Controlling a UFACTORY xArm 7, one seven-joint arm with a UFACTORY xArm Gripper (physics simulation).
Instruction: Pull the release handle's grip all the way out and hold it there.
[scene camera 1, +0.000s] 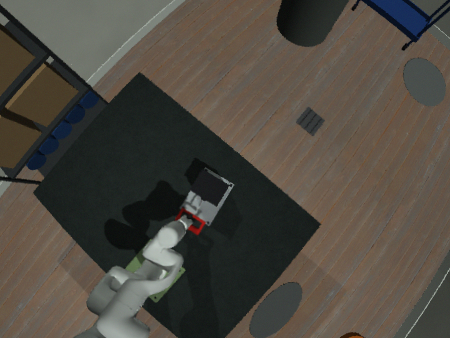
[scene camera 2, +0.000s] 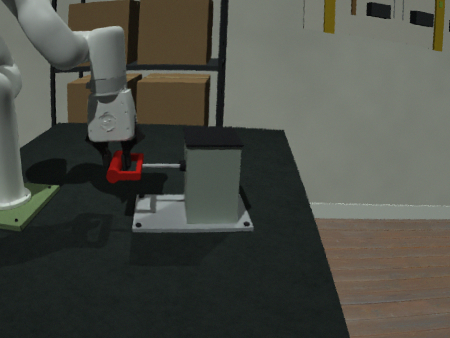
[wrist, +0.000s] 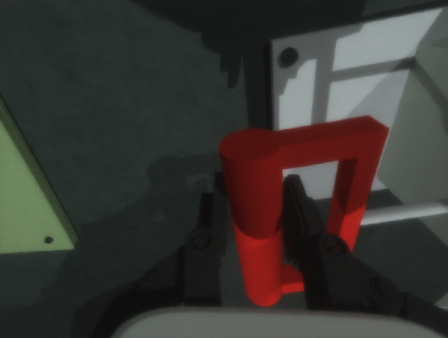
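Note:
The release handle's red grip is a thick round bar on a rectangular red frame, which also shows in scene camera 1. A thin light rod joins the frame to the pale housing, with a long stretch of rod showing between them. The housing has a dark top and stands on a light base plate. My gripper is pointing down and shut on the grip, one finger outside it and one inside the frame's opening. In scene camera 1 the arm hides the fingers.
The arm's green mounting plate lies on the dark table top. A rack with cardboard boxes stands behind the table. A dark bin stands on the floor.

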